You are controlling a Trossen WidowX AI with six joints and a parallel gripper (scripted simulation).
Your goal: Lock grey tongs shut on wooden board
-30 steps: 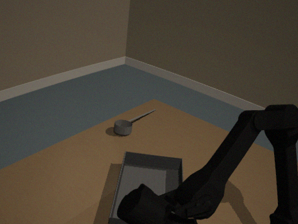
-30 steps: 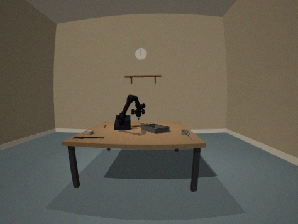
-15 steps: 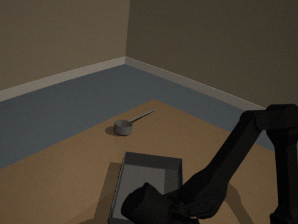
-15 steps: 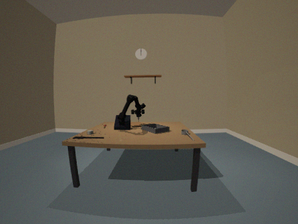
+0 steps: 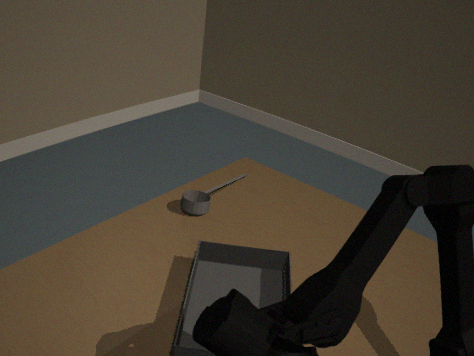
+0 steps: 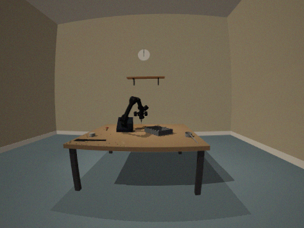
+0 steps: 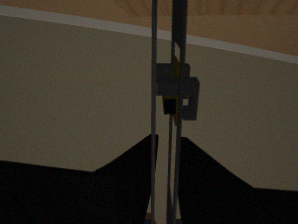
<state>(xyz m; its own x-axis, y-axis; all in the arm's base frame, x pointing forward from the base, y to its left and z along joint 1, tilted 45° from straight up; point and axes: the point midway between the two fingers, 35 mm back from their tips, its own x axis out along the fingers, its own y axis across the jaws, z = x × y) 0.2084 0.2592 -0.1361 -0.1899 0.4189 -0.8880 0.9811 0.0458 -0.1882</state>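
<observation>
The yellow piece is 5 cm to the right of my gripper tip, 2 cm below it and 1 cm ahead of it. Round my gripper tip: wooden board 17 cm below, 4 cm to the left, 2 cm behind; then grey roasting tin 42 cm to the right, 21 cm ahead, 15 cm below; then red thing 46 cm behind, 17 cm below, 10 cm to the right.
</observation>
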